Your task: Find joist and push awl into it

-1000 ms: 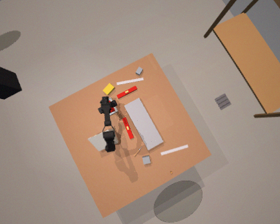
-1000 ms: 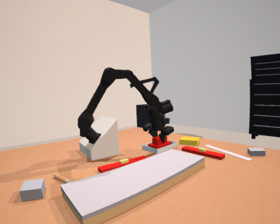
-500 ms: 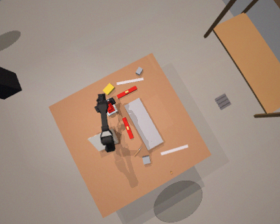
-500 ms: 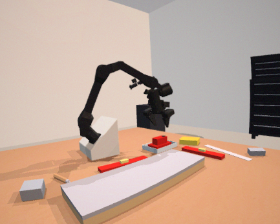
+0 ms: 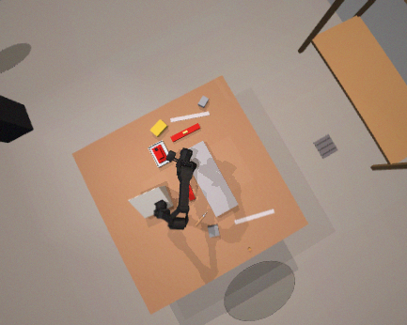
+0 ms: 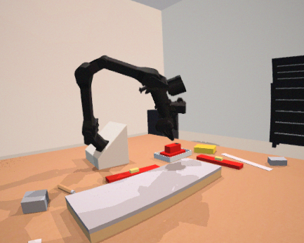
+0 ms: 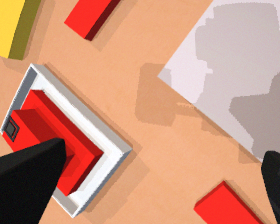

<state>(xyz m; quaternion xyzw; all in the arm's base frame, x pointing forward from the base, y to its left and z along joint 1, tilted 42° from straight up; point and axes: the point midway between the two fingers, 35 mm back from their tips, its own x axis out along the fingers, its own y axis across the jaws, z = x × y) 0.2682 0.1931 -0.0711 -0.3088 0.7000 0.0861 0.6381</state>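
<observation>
The awl is 60 mm behind my gripper tip, 430 mm to the right of it and 140 mm below it. The rest, counted from my gripper tip: white tray (130 mm behind, 120 mm to the left, 130 mm below); then square light (130 mm behind, 150 mm to the left, 80 mm below); then red stud finder (130 mm behind, 140 mm to the left, 100 mm below).
</observation>
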